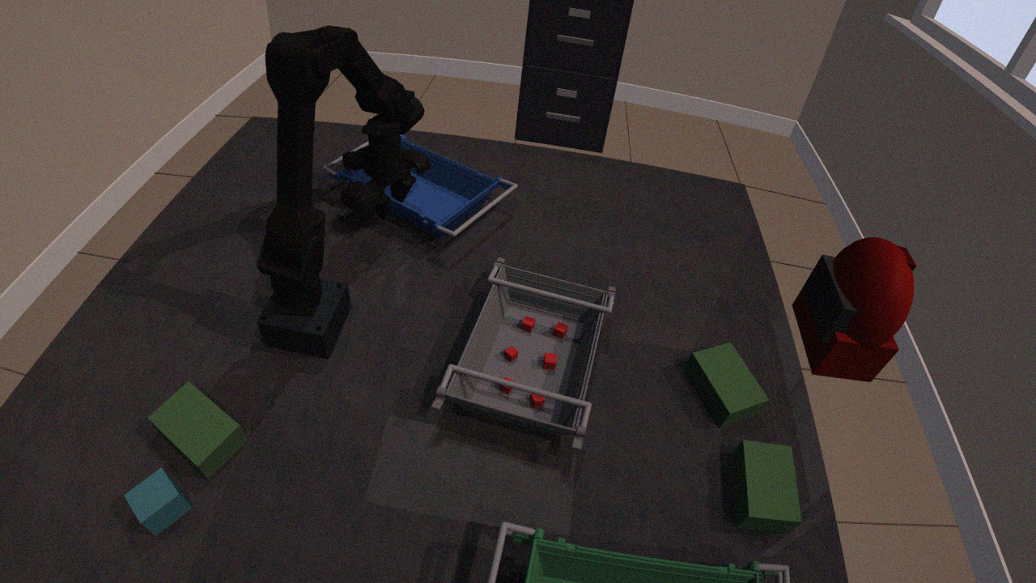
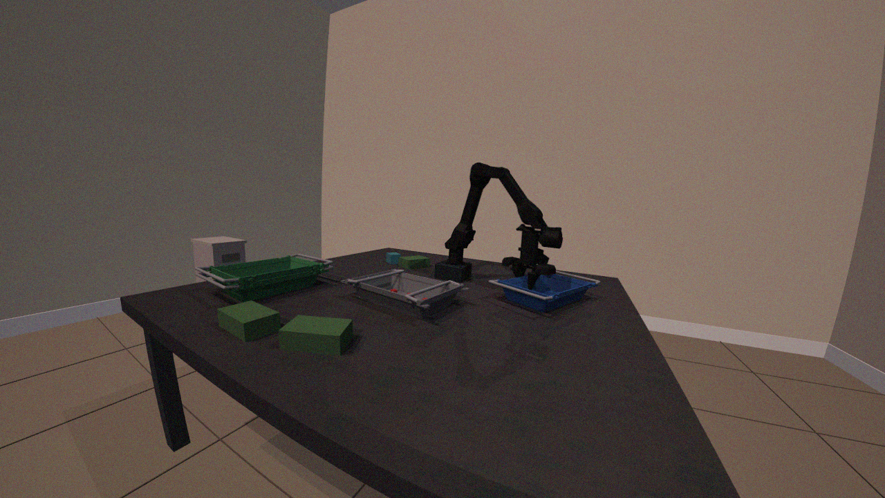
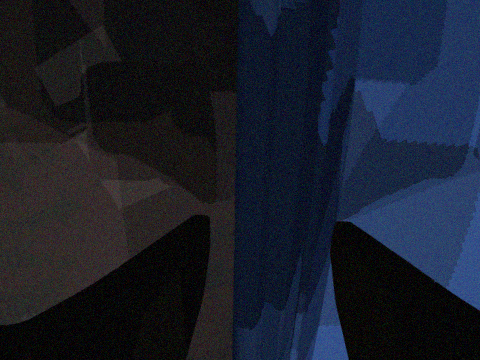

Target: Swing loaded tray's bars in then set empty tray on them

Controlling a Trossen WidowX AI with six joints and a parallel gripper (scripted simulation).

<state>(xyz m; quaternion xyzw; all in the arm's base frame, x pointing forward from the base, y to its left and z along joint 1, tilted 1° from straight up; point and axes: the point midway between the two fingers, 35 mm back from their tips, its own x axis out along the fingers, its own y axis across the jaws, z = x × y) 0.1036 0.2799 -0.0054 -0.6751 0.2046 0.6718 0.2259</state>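
My gripper tip is now 7 cm to the right of the blue tray, 5 cm short of it and 3 cm below it. Also, from my gripper tip: teal cube (62 cm to the right, 23 cm behind, 1 cm above).
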